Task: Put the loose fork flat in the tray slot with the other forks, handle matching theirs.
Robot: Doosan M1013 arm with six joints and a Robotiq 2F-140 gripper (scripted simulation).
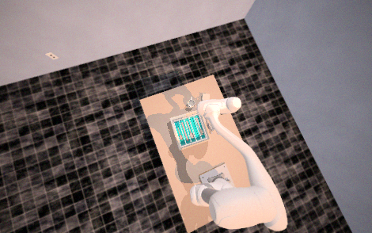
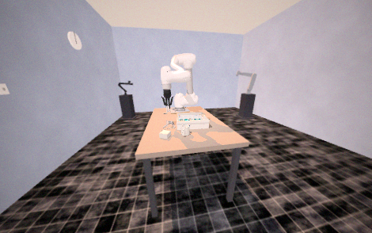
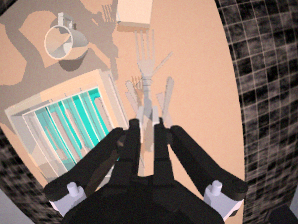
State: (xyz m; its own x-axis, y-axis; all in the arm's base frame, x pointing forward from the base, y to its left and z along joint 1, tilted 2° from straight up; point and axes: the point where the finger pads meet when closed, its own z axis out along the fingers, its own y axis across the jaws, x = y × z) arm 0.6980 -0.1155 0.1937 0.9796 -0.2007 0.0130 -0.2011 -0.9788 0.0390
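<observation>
The tray is 250 mm to the left of my hand, 160 mm below it and 80 mm behind it. Also, from my hand: box: 220 mm ahead, 190 mm below, 20 mm to the right; then white cup: 190 mm ahead, 170 mm to the left, 170 mm below.
</observation>
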